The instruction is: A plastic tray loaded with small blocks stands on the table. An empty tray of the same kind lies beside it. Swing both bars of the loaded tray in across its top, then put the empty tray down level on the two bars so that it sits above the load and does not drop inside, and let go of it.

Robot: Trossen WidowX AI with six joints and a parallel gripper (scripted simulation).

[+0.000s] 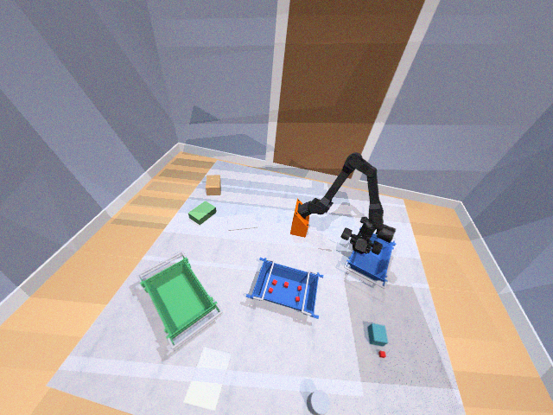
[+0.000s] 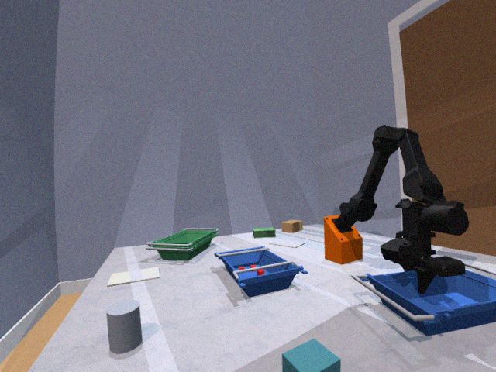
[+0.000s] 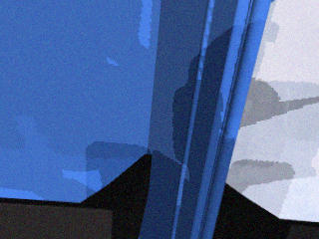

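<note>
My gripper tip is 60 mm to the right of the blue tray, 30 mm below it and 20 mm short of it. From my gripper tip the other things lie so: teal block: 380 mm ahead, 50 mm to the left, 10 mm above; then grey cylinder: 620 mm ahead, 170 mm to the right, 20 mm above; then red block: 440 mm ahead, 60 mm to the left.
</note>
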